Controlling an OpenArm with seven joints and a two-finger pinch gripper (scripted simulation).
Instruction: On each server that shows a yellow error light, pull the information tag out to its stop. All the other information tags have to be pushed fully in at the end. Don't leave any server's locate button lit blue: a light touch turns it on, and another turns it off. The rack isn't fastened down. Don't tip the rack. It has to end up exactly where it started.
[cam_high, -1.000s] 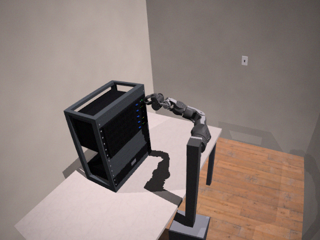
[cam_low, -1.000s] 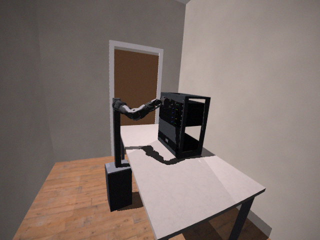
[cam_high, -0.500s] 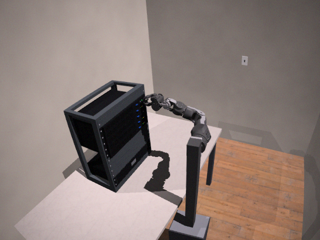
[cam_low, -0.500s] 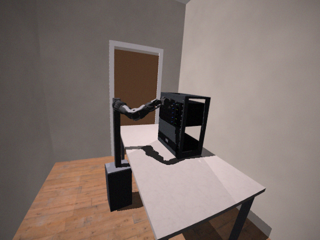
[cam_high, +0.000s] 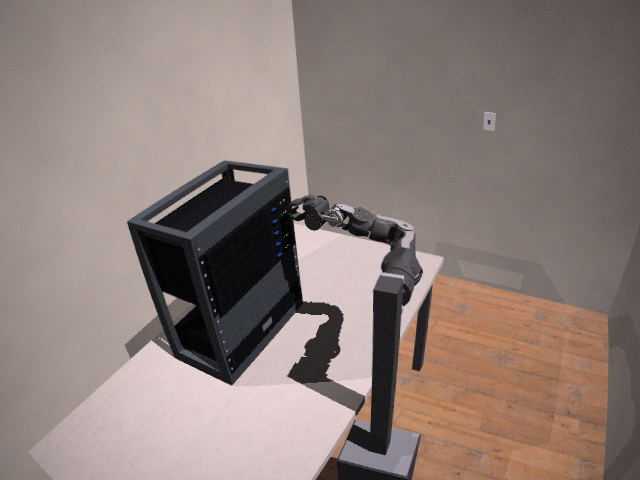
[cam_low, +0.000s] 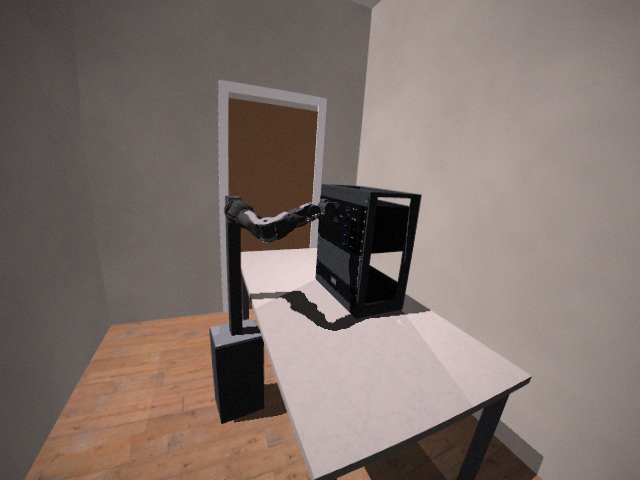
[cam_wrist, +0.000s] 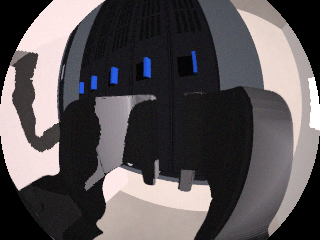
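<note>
Now: hand 16 cm above the white information tag, 9 cm short of it and 5 cm to the right of it.
</note>
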